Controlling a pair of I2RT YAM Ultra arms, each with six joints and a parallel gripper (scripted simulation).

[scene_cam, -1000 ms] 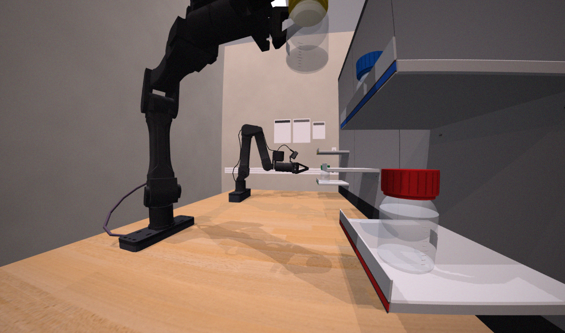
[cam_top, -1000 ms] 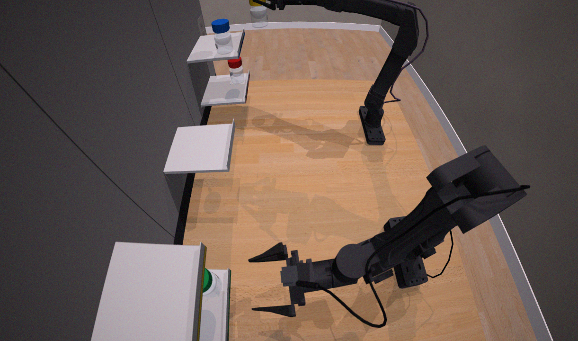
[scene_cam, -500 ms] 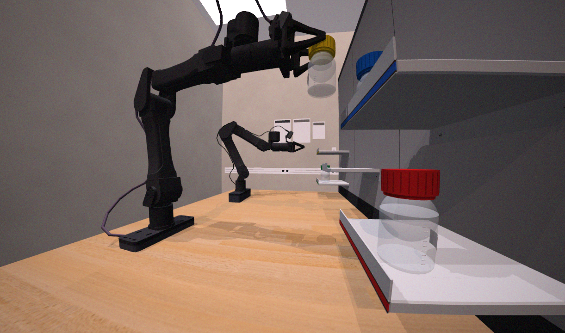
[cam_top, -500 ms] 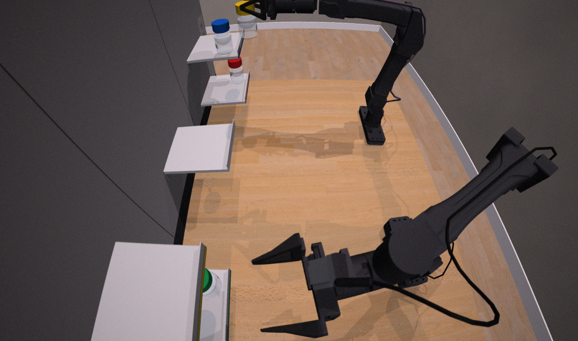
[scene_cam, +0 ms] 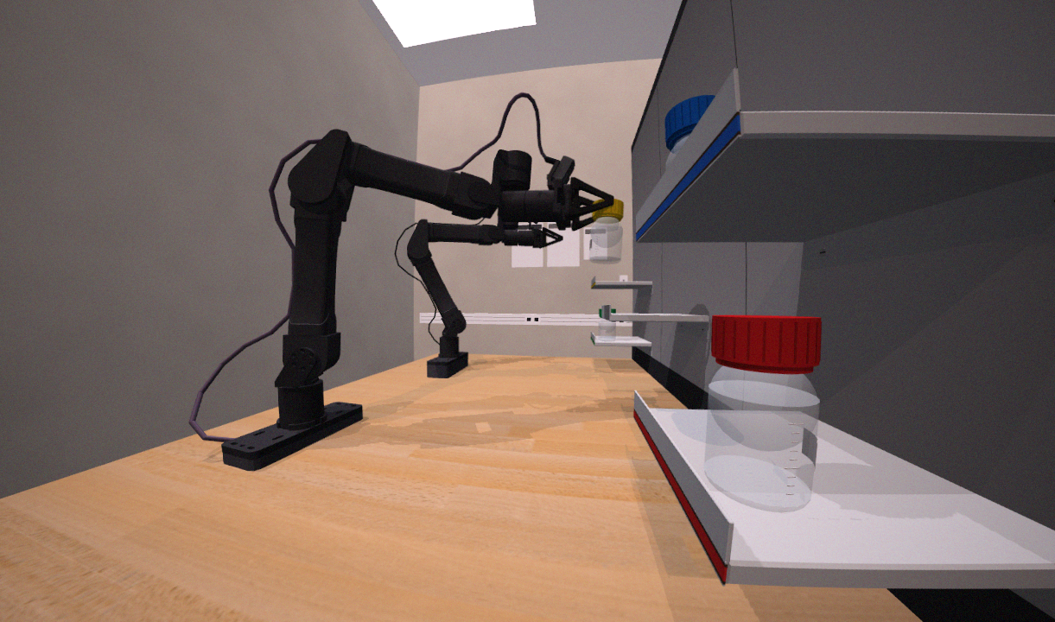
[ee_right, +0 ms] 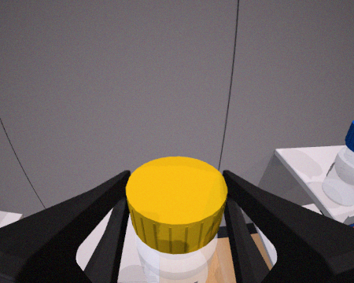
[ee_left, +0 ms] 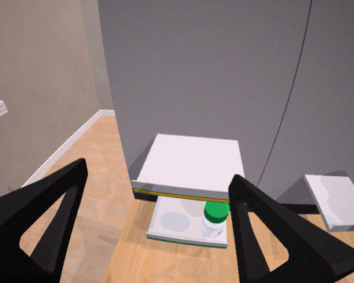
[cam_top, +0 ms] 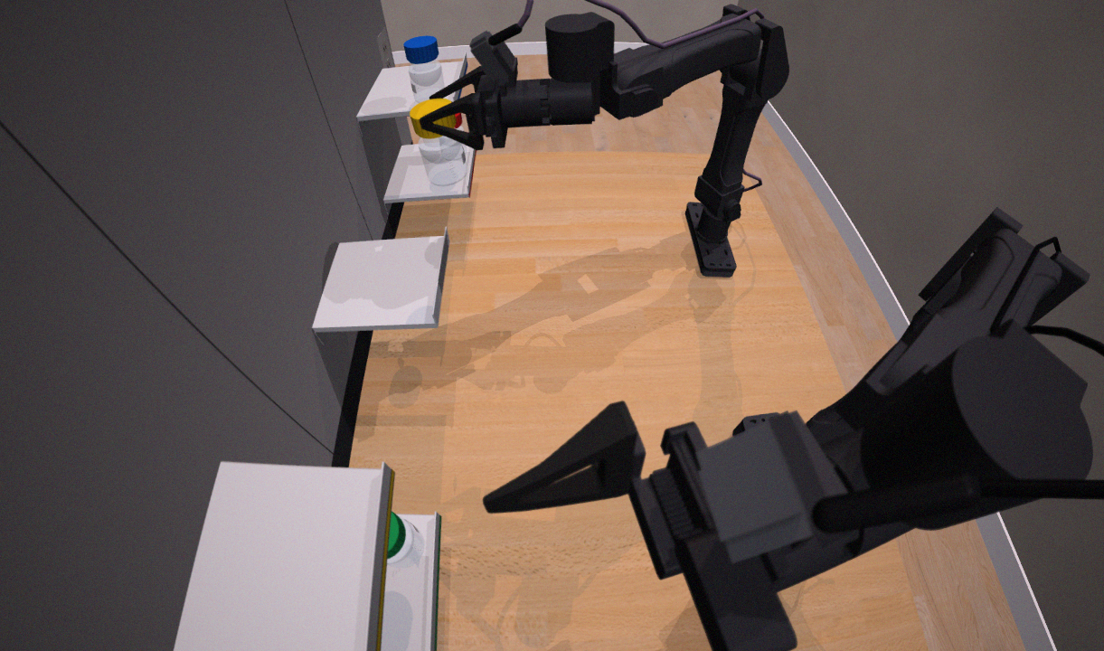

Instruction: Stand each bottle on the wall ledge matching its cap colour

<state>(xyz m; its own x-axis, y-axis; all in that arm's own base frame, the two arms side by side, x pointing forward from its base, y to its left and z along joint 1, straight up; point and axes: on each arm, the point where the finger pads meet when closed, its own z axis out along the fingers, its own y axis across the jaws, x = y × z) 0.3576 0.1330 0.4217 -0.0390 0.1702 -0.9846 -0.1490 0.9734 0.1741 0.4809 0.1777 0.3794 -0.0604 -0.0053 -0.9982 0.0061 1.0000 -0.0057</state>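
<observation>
Now: the yellow-capped bottle 50 mm below my right hand. Also, from my right hand: grey wall 190 mm ahead, 120 mm to the left, 50 mm above; blue-capped bottle 70 mm ahead, 240 mm to the right, 50 mm below; red-capped bottle 70 mm ahead, 340 mm to the right, 240 mm below.
</observation>
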